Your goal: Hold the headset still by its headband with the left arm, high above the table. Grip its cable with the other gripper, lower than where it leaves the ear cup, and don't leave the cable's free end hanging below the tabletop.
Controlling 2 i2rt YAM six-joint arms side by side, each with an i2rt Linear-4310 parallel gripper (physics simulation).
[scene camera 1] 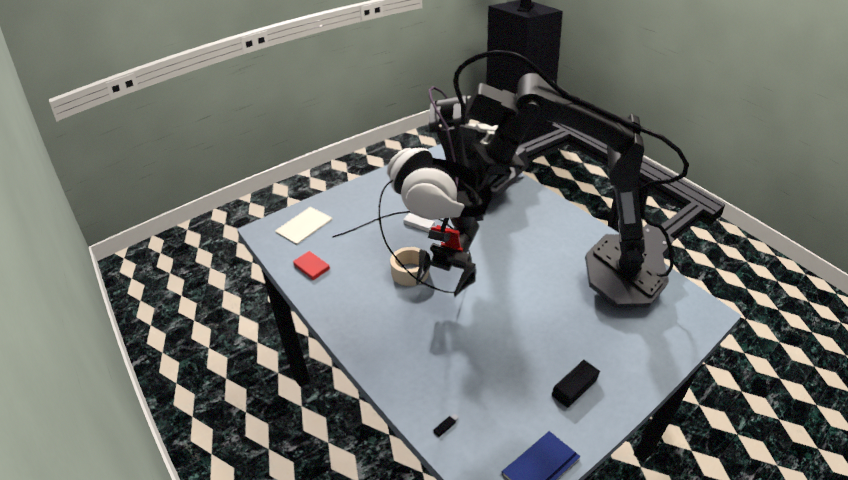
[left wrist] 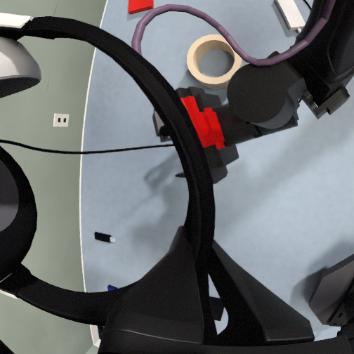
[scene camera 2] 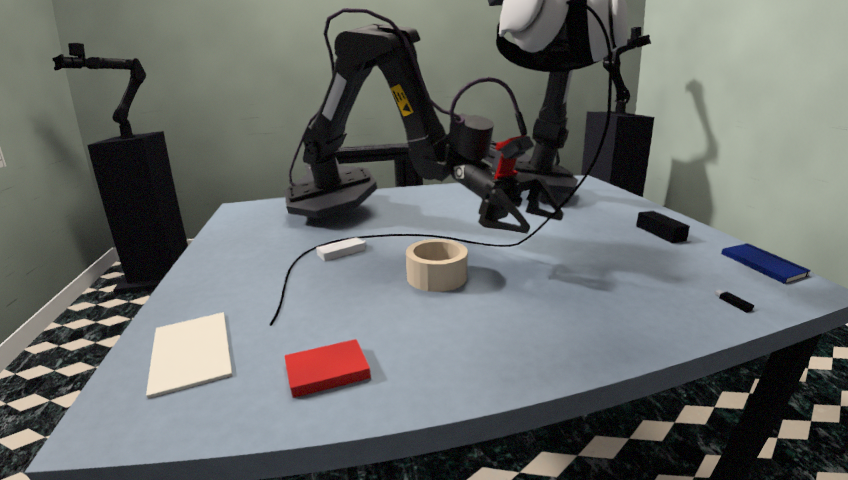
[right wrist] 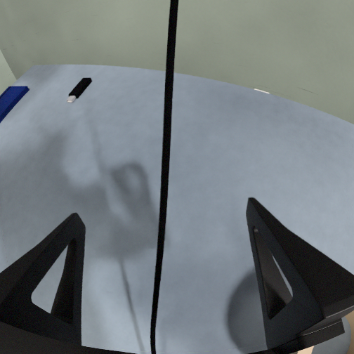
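Note:
The headset with white ear cups hangs high above the table. My left gripper is shut on its black headband. The thin black cable drops from an ear cup, curves past the right fingers and runs over the table; its free end lies on the tabletop. My right gripper is open, well below the ear cups. In the right wrist view the cable crosses the gap between its fingers, touching neither.
A tan ring stands near the right gripper. A white block, a cream pad, a red box, a black box, a blue book and a USB stick lie on the table.

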